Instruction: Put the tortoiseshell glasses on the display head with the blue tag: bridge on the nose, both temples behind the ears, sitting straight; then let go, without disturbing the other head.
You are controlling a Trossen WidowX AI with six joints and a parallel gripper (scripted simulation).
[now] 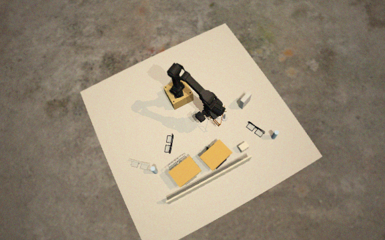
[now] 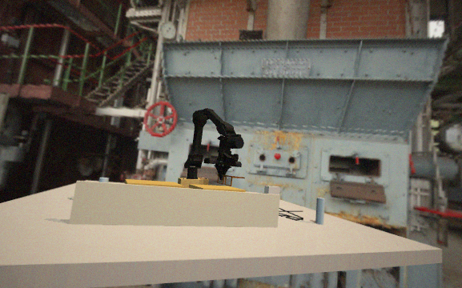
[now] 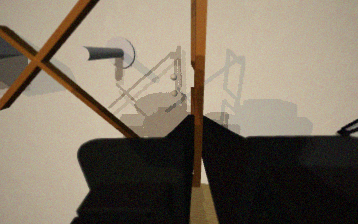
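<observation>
Now: gripper tip 10 mm short of the grey peg, 110 mm to the right of it and 100 mm above it. From my gripper tip the other things lie so: cream block: 250 mm ahead, 160 mm to the left, 100 mm below; low cream wall: 400 mm ahead, 120 mm to the right, 70 mm below; display head: 280 mm ahead, 270 mm to the right, 60 mm below.
</observation>
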